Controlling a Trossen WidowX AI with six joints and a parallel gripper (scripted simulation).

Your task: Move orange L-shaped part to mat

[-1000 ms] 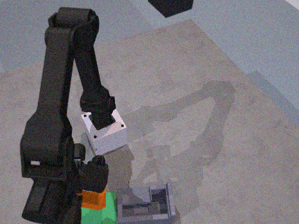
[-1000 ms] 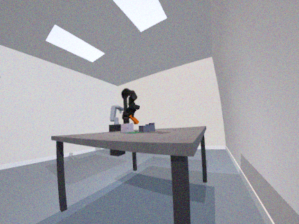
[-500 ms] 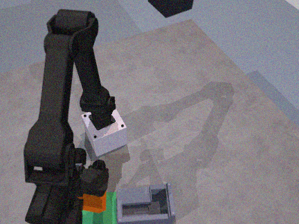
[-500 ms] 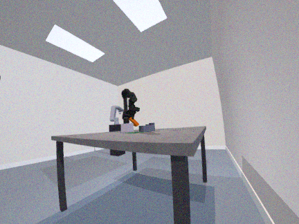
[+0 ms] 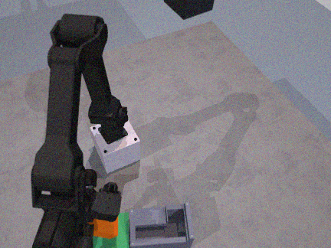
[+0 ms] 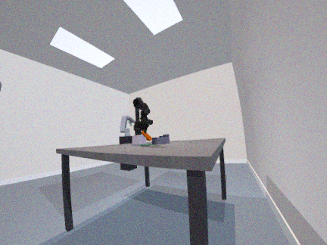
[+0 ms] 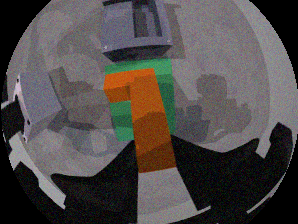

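Now: gripper tip 120 mm above the green mat, 20 mm to the right of it and 10 mm short of it. The rest, counted from my gripper tip: orange L-shaped part: 30 mm to the left, 30 mm below.
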